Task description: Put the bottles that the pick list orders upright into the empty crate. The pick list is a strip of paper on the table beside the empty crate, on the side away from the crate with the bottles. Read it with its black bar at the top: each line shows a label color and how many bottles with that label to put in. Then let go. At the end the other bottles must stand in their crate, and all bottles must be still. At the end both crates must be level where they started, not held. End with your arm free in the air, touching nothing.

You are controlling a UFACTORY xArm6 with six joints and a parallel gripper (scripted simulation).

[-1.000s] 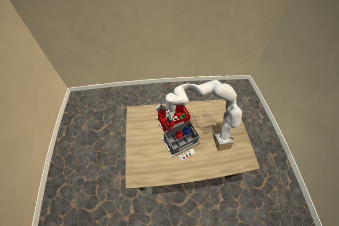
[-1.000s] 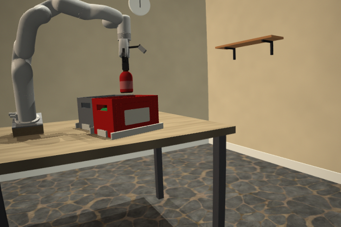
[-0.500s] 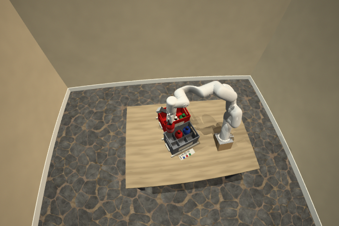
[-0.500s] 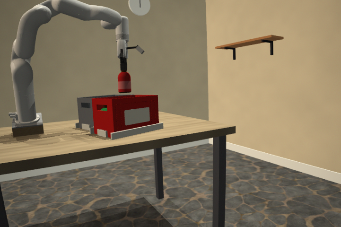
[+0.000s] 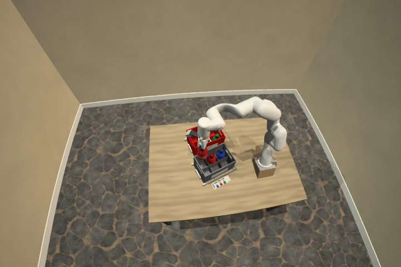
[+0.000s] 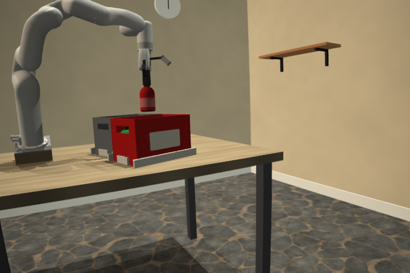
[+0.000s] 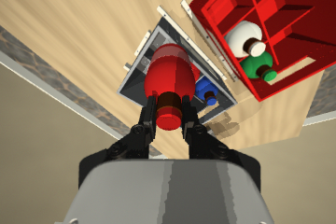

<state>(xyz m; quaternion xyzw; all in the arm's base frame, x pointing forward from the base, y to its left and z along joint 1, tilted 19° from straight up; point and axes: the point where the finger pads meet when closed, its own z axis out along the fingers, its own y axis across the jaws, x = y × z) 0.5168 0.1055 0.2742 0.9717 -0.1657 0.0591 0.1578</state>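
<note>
The grey crate lies 250 mm below my hand, 100 mm behind it and 10 mm to the left of it. Also, from my hand: white-label bottle: 250 mm below, 170 mm to the right, 50 mm behind; red crate: 250 mm below, 220 mm to the right, 30 mm behind; blue bottle: 250 mm below, 160 mm behind, 70 mm to the right.
</note>
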